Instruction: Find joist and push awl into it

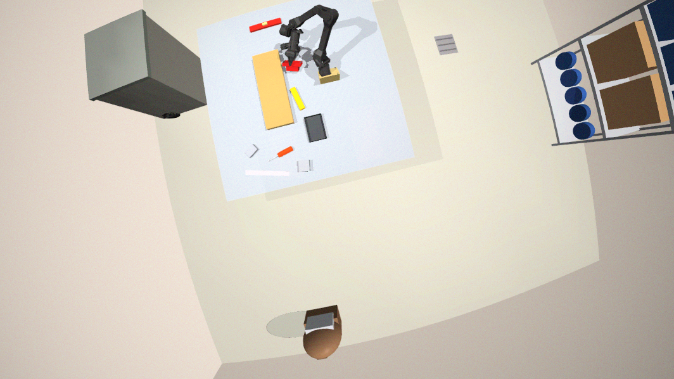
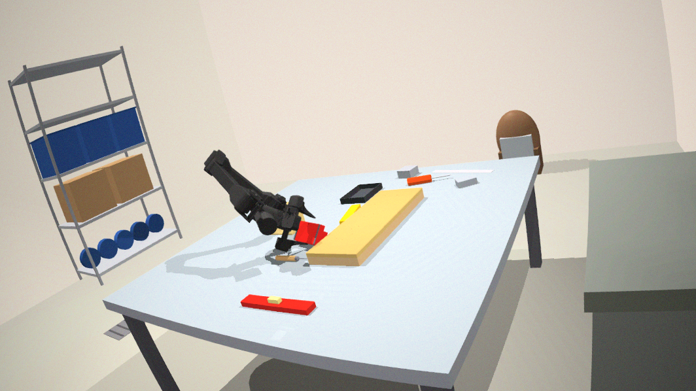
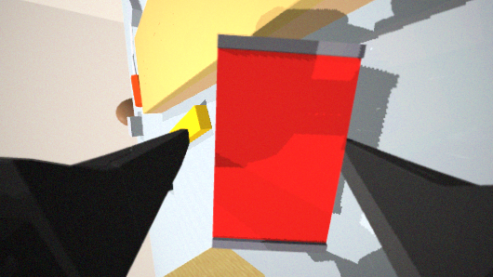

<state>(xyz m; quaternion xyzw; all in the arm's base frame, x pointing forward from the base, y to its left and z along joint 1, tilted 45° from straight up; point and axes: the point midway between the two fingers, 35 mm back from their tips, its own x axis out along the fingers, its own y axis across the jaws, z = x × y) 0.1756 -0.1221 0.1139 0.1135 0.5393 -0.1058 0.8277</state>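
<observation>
My gripper tip is 10 mm past the red stud finder, 20 mm to the right of it and 30 mm above it. Round my gripper tip: awl (10 mm behind, 120 mm to the right, 40 mm below); yellow block (30 mm ahead, 230 mm to the left, 40 mm below); red level (100 mm ahead, 380 mm to the right, 30 mm below).
</observation>
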